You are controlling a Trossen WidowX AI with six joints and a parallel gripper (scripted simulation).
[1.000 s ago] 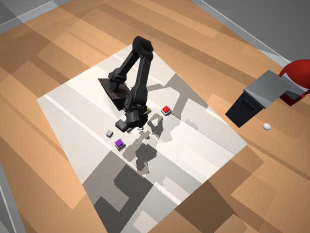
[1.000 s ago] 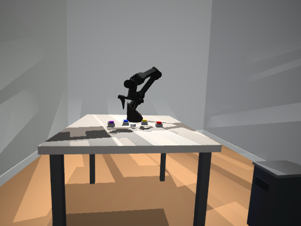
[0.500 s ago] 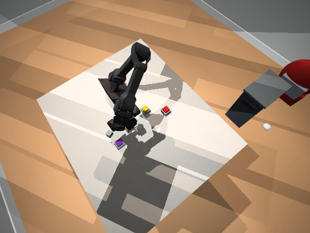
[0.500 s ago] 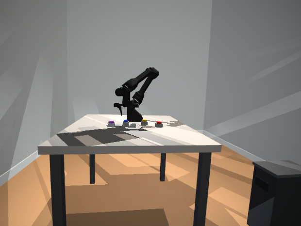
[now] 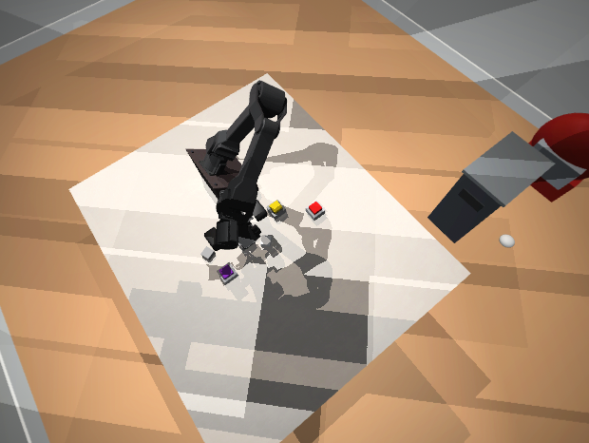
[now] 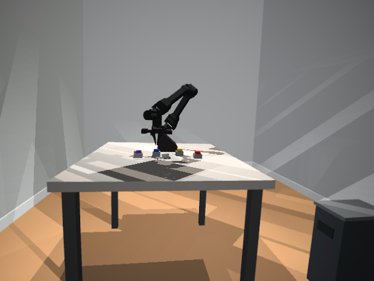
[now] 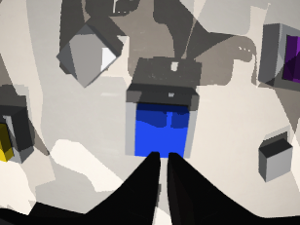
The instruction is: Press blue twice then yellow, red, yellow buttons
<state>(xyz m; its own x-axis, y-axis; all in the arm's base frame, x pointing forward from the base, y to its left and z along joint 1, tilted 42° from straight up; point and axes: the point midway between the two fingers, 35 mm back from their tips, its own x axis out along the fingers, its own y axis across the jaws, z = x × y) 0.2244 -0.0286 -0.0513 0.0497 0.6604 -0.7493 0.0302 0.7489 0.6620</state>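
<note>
Now: gripper tip 30 mm above the blue button. Also, from my gripper tip: white block: 50 mm to the left, 50 mm below, 50 mm ahead; then grey block: 120 mm to the right, 50 mm below, 40 mm behind; then purple button: 110 mm to the right, 60 mm ahead, 30 mm below.
</note>
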